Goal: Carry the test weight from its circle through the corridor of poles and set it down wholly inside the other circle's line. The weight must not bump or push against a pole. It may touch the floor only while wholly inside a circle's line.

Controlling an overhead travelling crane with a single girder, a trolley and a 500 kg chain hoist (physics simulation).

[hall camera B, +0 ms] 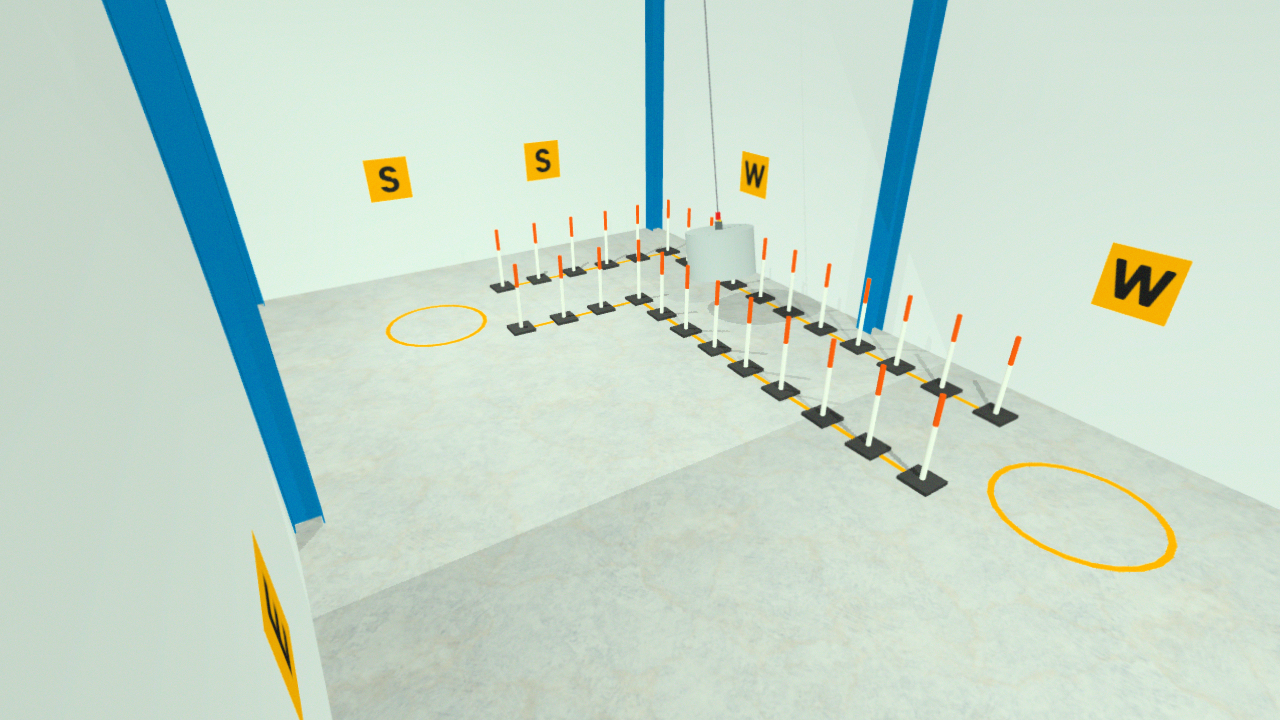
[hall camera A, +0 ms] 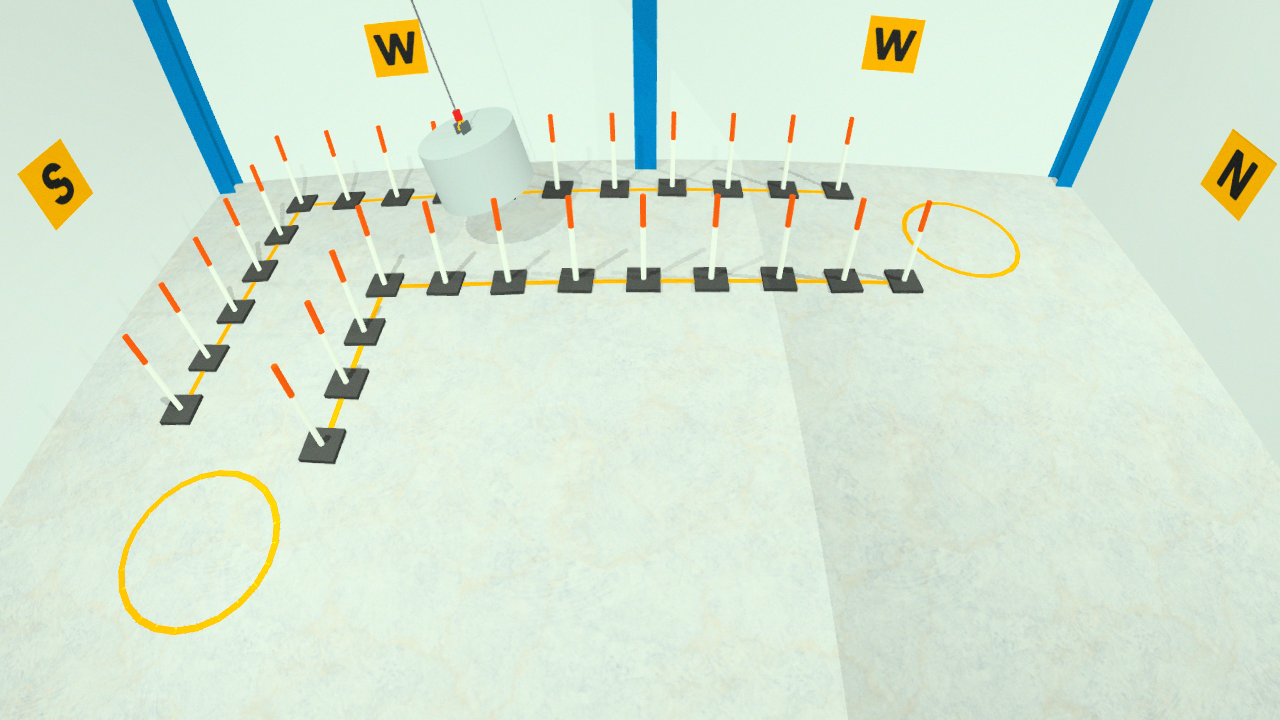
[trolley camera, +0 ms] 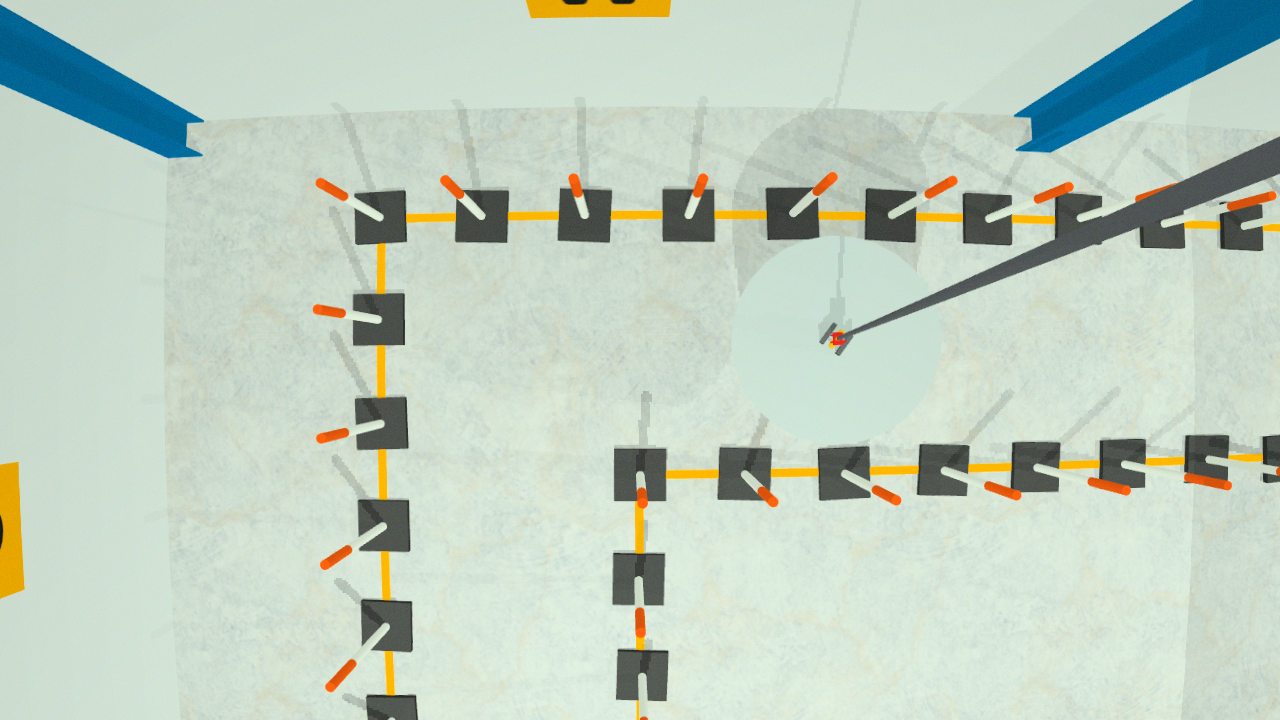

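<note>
The test weight [hall camera A: 478, 170] [hall camera B: 721, 253] [trolley camera: 805, 394], a pale grey cylinder, hangs clear of the floor inside the long west leg of the corridor, between its two pole rows. It looks slightly tilted in hall camera A. The crane's hook [hall camera A: 459, 121] [hall camera B: 717, 220] [trolley camera: 836, 339] holds it at its top centre; the chain runs up at a slant. In the trolley view a gap shows between the weight and the inner row's bases; its upper edge lies close to the outer row's bases. One circle [hall camera A: 174, 631] [hall camera B: 436, 344] is at the south end, the other [hall camera A: 975, 274] [hall camera B: 1042, 464] at the north end.
Orange-tipped white poles on dark bases line the L-shaped corridor. The outer corner pole base [hall camera A: 301, 204] [trolley camera: 380, 217] and the inner corner pole base [hall camera A: 384, 285] [trolley camera: 640, 474] are south of the weight. A blue column [hall camera A: 644, 85] [hall camera B: 904, 161] stands at the west wall.
</note>
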